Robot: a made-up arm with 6 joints.
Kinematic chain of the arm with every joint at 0, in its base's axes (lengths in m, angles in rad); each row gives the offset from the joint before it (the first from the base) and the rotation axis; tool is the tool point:
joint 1: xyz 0 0 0.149 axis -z
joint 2: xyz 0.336 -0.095 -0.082 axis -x
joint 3: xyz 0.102 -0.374 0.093 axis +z
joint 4: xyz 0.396 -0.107 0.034 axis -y
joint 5: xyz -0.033 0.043 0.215 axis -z
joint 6: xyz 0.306 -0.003 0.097 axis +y
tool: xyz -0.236 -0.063 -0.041
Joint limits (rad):
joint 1: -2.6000..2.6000
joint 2: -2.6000..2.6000
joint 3: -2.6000..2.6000
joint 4: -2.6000..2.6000
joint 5: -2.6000..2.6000
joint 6: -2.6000..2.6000
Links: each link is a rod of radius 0.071 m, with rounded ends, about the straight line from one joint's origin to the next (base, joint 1, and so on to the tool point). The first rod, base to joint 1, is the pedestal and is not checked.
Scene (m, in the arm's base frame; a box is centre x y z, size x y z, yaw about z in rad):
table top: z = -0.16
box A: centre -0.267 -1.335 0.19 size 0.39 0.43 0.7 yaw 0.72
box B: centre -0.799 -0.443 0 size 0.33 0.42 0.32 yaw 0.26
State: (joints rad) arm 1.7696 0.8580 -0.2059 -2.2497 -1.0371 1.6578
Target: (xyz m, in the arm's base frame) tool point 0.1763 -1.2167 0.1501
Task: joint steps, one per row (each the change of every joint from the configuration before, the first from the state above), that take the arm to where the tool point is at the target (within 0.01 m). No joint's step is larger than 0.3 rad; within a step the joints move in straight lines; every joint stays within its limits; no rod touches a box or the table.
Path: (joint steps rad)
1: -0.1263 0.2786 -0.2365 -0.0777 0.0841 0.0082
2: -0.1264 0.2786 -0.2365 -0.0777 0.0840 0.0083
3: -0.1263 0.2787 -0.2364 -0.0778 0.0841 0.0082
4: -0.1263 0.2786 -0.2365 -0.0777 0.0841 0.0083
5: -0.2416 -0.1471 0.1504 0.0961 -0.1993 0.0350
6: -0.2416 -0.1471 0.1504 0.0962 -0.1993 0.0351
7: 0.0619 -0.1748 0.2698 -0.0082 0.0060 -0.0567
8: 0.0620 -0.1748 0.2697 -0.0081 0.0059 -0.0566
9: 0.0620 -0.1748 0.2698 -0.0081 0.0060 -0.0566

